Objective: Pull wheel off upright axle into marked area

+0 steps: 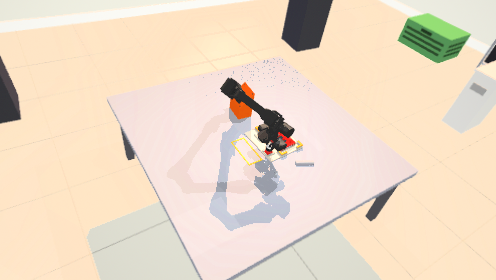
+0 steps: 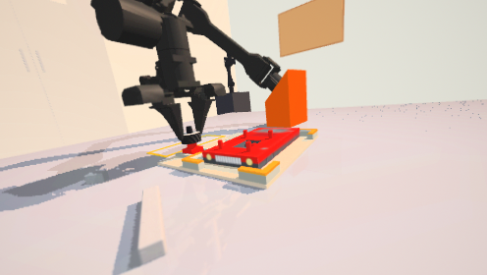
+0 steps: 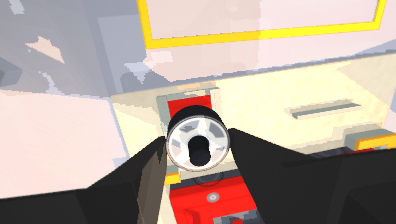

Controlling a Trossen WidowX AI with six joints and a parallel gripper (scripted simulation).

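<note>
Now: the wheel right at my gripper tip. Also, from my gripper tip: small block 150 mm ahead, 40 mm to the right, 30 mm below; then long pale bar 140 mm to the left, 140 mm ahead, 30 mm below.
</note>
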